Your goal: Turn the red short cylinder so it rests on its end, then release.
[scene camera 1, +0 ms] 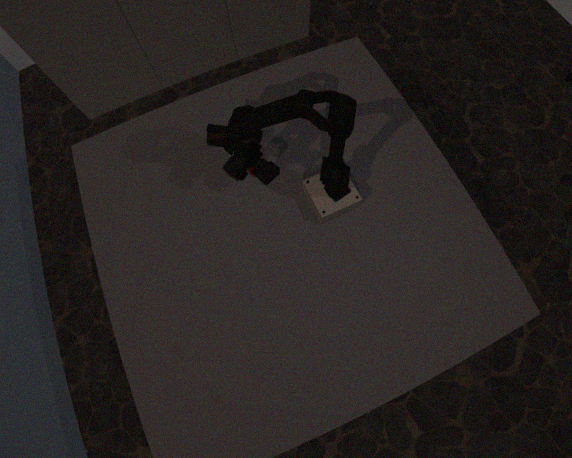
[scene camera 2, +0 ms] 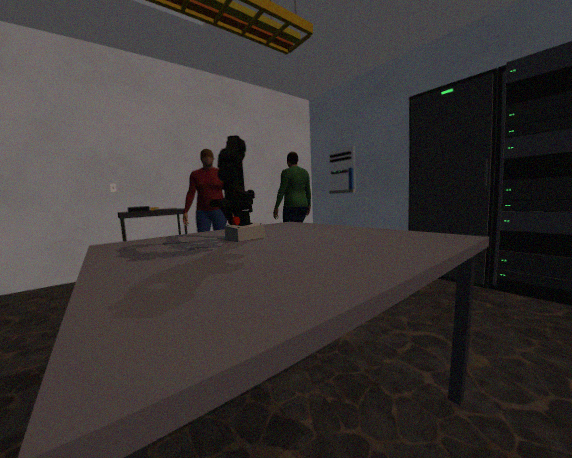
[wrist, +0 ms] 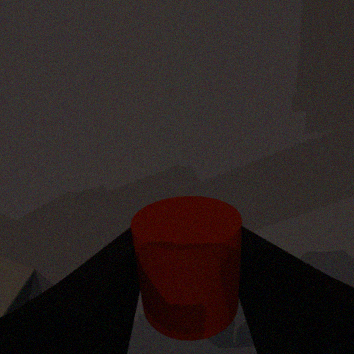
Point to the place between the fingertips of my gripper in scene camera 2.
234, 224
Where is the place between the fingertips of my gripper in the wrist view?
185, 236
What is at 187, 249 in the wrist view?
A red short cylinder.
